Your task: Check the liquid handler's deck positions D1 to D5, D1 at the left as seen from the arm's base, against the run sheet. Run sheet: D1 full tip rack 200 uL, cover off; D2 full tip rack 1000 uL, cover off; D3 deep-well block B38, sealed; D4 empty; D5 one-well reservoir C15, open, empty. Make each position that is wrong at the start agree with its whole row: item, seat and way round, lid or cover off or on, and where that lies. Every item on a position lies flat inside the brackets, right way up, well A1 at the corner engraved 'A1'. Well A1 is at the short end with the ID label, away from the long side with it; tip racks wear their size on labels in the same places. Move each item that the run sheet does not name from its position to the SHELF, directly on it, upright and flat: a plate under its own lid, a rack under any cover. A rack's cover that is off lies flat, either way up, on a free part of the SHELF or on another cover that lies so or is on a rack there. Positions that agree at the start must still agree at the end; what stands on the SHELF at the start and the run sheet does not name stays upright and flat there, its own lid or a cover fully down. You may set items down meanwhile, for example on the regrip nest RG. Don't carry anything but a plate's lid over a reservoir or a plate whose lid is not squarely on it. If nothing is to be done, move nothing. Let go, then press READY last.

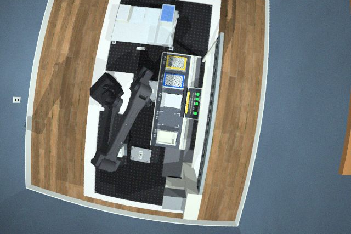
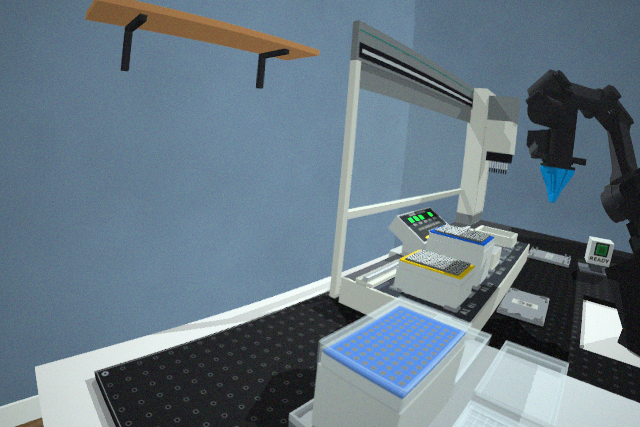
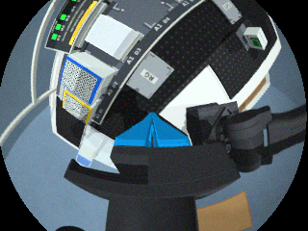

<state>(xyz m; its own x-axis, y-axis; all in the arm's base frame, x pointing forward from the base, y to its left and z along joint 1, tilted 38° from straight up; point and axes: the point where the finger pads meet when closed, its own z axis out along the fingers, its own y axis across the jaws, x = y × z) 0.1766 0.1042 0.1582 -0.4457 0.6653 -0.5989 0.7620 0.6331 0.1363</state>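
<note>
My hand is 380 mm to the left of the ready button, 220 mm past it and 170 mm above it. The rest, counted from my hand: regrip nest (250 mm below, 10 mm to the left, 10 mm ahead); blue-rimmed tip rack (170 mm ahead, 130 mm below, 50 mm to the left); white deep-well block (170 mm below, 160 mm ahead, 70 mm to the right).
</note>
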